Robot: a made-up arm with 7 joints.
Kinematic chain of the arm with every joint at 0, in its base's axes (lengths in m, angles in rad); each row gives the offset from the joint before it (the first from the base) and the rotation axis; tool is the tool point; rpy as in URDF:
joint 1: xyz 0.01 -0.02 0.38 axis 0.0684 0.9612 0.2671
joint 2: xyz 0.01 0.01 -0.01 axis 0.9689 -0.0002 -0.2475
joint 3: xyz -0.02 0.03 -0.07 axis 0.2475 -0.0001 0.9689
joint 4: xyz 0.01 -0.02 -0.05 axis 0.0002 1 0
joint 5: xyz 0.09 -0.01 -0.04 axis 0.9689 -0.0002 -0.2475
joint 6: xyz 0.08 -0.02 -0.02 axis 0.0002 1 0
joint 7: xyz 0.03 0 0.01 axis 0.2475 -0.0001 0.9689
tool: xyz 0.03 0 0.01 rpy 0.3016 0.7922 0.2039
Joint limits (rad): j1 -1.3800..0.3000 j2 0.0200..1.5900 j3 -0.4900..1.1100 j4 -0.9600..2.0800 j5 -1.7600..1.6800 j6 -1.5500..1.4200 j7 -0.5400..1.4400
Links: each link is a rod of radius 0.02 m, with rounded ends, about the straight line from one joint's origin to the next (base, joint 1, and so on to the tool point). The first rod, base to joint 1, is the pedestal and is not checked.
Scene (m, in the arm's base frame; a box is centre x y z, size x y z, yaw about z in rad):
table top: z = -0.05
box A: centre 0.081 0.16 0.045 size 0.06 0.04 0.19 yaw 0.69
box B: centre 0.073 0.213 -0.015 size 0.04 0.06 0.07 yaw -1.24
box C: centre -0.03 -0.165 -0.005 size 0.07 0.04 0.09 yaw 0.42
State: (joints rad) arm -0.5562 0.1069 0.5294 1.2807 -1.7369 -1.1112 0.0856
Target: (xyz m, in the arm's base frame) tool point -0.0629 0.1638 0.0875
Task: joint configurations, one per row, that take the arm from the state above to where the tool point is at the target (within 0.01 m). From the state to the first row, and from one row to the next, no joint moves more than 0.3 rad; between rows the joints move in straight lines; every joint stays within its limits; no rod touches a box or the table.
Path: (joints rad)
1: -0.5337 0.0895 0.6455 1.4406 -1.6373 -1.1990 0.3565
2: -0.5112 0.0721 0.7616 1.6004 -1.5377 -1.2867 0.6274
3: -0.4887 0.0548 0.8778 1.7603 -1.4381 -1.3745 0.8982
4: -0.4662 0.0374 0.9939 1.9201 -1.3385 -1.4622 1.1691
5: -0.4437 0.0200 1.1100 2.0800 -1.2389 -1.5500 1.4400
6: -0.3435 0.0911 1.0408 1.9680 -1.3431 -1.4421 1.1807
7: -0.2432 0.1623 0.9716 1.8559 -1.4473 -1.3343 0.9215
8: -0.1429 0.2334 0.9024 1.7439 -1.5515 -1.2264 0.6622
9: -0.0427 0.3045 0.8332 1.6318 -1.6558 -1.1186 0.4029
10: 0.0576 0.3756 0.7640 1.5198 -1.7600 -1.0107 0.1436
11: 0.0889 0.3186 0.7250 1.4243 -1.7600 -0.7369 0.1041
12: 0.1202 0.2615 0.6860 1.3289 -1.7600 -0.4632 0.0646

